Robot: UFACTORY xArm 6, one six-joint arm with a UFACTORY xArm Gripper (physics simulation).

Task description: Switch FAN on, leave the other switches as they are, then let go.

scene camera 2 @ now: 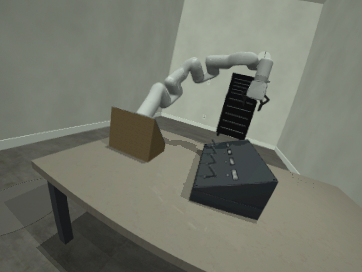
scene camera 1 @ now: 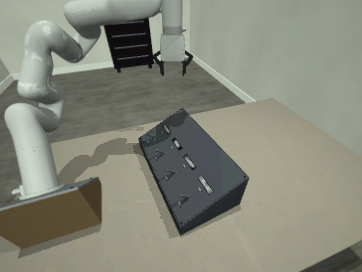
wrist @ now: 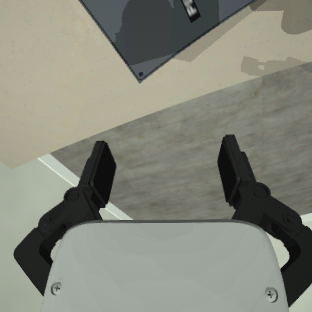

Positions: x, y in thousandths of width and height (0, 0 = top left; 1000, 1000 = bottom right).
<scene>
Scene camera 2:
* dark sloped switch panel: 673, 682
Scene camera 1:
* dark sloped switch panel: 595, 675
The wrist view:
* my gripper: 527, 482
</scene>
